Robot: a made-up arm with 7 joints.
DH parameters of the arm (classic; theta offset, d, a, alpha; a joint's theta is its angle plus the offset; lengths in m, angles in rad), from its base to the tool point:
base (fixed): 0 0.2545 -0.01 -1.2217
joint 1: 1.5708 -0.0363 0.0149 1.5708
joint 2: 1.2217 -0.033 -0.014 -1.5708
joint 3: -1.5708 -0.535 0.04 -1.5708
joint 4: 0 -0.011 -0.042 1.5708
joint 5: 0 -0.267 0.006 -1.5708
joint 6: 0 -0.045 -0.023 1.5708
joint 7: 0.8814 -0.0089 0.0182 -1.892
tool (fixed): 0.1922 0.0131 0 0
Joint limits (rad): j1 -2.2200..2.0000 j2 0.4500..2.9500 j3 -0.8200..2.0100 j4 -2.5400..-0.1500 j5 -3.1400..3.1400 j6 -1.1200..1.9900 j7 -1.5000..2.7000
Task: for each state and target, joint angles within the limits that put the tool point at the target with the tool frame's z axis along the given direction. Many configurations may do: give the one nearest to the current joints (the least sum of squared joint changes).
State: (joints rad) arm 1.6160 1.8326 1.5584 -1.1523 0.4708 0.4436 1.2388
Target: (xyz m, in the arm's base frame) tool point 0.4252 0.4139 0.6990 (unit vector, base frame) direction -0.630 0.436 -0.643
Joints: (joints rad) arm 0.9973 2.5985 1.6642 -0.3122 0.2728 1.0796 0.7057
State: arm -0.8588 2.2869 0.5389 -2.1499 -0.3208 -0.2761 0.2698
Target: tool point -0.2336 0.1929 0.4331 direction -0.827 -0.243 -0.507
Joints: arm -1.5787 2.1210 1.1012 -2.5400 0.1586 -0.5663 -0.3146
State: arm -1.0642 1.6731 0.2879 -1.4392 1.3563 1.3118 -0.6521
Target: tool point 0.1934 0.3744 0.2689 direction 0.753 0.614 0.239
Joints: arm -0.3305 1.1181 0.8386 -2.1747 1.6390 1.2819 -1.0380
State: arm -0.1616 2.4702 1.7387 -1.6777 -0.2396 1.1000 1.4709
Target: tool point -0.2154 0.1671 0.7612 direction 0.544 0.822 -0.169
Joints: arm -0.4150 2.3971 1.6718 -1.7240 -0.1178 1.7183 0.9589
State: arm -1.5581 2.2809 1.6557 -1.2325 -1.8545 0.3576 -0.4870
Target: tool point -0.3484 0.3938 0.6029 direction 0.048 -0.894 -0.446
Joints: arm -1.1611 2.1183 1.3021 -1.5813 -1.9687 0.5056 -0.4695
